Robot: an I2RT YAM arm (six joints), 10 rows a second.
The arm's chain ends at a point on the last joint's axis. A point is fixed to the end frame.
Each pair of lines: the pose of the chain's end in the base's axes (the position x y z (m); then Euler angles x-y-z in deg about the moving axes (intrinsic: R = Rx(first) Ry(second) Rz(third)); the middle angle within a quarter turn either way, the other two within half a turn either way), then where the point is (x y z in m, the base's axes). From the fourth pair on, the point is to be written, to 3 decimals.
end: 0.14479, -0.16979, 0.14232, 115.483, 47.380, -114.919
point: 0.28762 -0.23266 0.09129
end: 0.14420, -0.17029, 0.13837, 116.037, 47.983, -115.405
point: 0.28774 -0.23127 0.08705
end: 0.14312, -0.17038, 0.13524, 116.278, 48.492, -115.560
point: 0.28731 -0.22999 0.08412
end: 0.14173, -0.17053, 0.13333, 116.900, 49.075, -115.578
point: 0.287 -0.228 0.082
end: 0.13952, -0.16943, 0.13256, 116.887, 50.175, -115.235
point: 0.286 -0.225 0.083
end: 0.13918, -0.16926, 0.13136, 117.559, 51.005, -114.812
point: 0.287 -0.222 0.082
